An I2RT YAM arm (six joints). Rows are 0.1 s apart.
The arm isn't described. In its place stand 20 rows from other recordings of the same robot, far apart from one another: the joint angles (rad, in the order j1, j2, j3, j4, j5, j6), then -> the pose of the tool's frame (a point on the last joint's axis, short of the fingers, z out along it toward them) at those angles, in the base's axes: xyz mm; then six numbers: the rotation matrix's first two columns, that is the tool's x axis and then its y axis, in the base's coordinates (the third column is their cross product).
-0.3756, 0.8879, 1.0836, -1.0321, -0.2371, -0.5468 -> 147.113, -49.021, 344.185, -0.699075, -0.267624, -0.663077, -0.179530, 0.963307, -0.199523
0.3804, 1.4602, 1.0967, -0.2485, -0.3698, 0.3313 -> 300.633, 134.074, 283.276, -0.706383, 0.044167, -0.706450, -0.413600, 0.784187, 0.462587
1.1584, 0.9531, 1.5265, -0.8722, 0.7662, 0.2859 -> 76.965, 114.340, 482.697, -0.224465, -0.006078, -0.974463, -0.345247, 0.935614, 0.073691
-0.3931, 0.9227, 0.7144, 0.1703, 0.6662, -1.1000 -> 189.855, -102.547, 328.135, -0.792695, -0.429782, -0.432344, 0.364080, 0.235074, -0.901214
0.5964, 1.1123, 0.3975, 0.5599, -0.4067, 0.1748 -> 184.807, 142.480, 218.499, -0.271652, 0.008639, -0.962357, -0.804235, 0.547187, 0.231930
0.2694, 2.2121, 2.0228, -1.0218, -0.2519, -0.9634 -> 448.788, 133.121, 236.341, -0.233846, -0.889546, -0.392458, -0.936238, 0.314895, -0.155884
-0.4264, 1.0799, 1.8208, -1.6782, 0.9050, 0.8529 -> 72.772, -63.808, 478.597, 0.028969, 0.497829, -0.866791, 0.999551, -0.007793, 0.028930
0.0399, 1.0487, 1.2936, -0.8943, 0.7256, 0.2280 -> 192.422, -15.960, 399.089, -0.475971, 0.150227, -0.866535, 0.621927, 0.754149, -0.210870
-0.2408, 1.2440, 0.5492, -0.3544, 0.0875, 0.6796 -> 209.427, -54.631, 157.857, -0.479052, 0.762316, -0.435181, 0.746864, 0.614465, 0.254216
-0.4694, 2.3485, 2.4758, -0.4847, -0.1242, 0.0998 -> 486.309, -241.716, 353.980, -0.276038, 0.250867, -0.927830, 0.374734, 0.917035, 0.136461
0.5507, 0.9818, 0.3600, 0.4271, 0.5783, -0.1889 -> 188.524, 92.932, 218.991, -0.165466, -0.286132, -0.943795, -0.012497, 0.957518, -0.288102
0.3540, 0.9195, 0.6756, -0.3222, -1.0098, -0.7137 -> 168.367, 94.360, 272.672, 0.179245, -0.305066, -0.935311, -0.975485, 0.068264, -0.209209
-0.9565, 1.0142, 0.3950, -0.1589, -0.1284, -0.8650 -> 114.805, -154.859, 167.595, -0.839249, -0.119734, -0.530400, 0.183671, 0.855694, -0.483789
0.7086, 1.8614, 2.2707, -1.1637, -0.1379, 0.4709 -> 282.412, 248.501, 444.149, -0.790344, -0.085544, -0.606662, -0.406299, 0.814321, 0.414491
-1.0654, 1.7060, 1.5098, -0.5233, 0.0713, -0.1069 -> 186.575, -342.424, 314.012, -0.413129, 0.526806, -0.742833, 0.859528, 0.495075, -0.126930
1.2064, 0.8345, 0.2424, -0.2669, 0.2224, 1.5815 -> 60.975, 137.827, 139.843, -0.857043, 0.489768, -0.160013, 0.279041, 0.702270, 0.654945
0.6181, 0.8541, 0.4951, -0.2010, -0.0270, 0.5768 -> 154.197, 110.821, 224.439, -0.688939, 0.179040, -0.702359, -0.265099, 0.839633, 0.474066
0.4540, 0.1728, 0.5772, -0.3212, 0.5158, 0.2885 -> 67.163, 13.237, 319.176, 0.088735, 0.318699, -0.943693, 0.036489, 0.945755, 0.322826
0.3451, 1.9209, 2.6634, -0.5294, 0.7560, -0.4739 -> 335.870, 94.789, 592.472, 0.001467, -0.352317, -0.935880, 0.433247, 0.843710, -0.316940
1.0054, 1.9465, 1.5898, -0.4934, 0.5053, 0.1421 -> 248.560, 359.581, 250.756, -0.478878, -0.523433, -0.704765, -0.504983, 0.820930, -0.266581
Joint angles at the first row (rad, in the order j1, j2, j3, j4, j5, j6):
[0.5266 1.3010 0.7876 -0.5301 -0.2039 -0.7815]
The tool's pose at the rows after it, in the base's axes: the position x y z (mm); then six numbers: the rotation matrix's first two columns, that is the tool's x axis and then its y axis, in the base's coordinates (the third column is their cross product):
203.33, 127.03, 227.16, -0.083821, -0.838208, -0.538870, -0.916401, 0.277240, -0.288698
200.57, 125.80, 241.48, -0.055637, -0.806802, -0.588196, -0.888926, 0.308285, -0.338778
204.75, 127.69, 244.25, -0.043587, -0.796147, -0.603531, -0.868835, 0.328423, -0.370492
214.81, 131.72, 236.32, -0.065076, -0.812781, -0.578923, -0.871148, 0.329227, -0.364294
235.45, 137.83, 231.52, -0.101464, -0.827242, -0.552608, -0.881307, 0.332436, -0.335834
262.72, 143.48, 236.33, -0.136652, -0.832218, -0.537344, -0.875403, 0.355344, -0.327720
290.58, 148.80, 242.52, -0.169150, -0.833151, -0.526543, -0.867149, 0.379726, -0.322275
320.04, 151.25, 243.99, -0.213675, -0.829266, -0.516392, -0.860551, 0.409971, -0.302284
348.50, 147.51, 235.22, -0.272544, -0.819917, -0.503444, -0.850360, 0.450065, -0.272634
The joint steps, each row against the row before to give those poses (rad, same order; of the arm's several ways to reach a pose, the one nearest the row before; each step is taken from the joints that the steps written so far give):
[0.0008 -0.0877 0.0038 0.0092 -0.0065 0.0096]
[0.0019 -0.0534 -0.0004 0.0412 0.0034 0.0202]
[0.0004 0.0038 0.0000 0.0500 0.0164 0.0076]
[-0.0039 0.0606 0.0149 0.0144 0.0184 -0.0042]
[-0.0186 0.1069 0.0694 -0.0144 -0.0004 -0.0049]
[-0.0267 0.1083 0.1125 -0.0256 0.0088 0.0000]
[-0.0241 0.1038 0.1240 -0.0343 0.0087 0.0034]
[-0.0305 0.1098 0.1255 -0.0404 -0.0004 0.0088]
[-0.0404 0.1072 0.0958 -0.0226 -0.0038 0.0126]

